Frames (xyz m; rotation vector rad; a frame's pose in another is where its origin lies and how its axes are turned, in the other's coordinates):
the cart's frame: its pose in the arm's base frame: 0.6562 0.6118 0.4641 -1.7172 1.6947 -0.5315
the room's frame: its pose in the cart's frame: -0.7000 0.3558 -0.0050 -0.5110 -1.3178 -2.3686
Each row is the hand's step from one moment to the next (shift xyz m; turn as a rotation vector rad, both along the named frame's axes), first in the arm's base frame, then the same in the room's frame.
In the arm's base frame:
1: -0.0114 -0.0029 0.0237 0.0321 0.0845 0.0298
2: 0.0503 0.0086 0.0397 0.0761 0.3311 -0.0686
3: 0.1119 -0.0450 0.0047 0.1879 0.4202 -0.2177
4: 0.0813 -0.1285 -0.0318 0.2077 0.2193 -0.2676
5: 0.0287 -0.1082 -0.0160 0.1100 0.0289 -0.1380
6: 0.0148 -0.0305 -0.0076 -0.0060 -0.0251 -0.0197
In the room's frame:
1: -0.0093 -0.0148 -0.0199 0.0870 -0.0117 -0.0367
2: 0.0230 0.0316 -0.0515 0.3404 -0.0445 0.0480
3: 0.0003 0.1157 -0.0343 0.4791 0.0567 0.1628
4: -0.0846 0.1300 0.0085 0.3064 0.1647 0.2046
5: -0.0873 0.0715 0.0072 0.0815 0.1203 0.1043
6: -0.0218 0.0269 0.0033 -0.0235 0.0093 0.0204

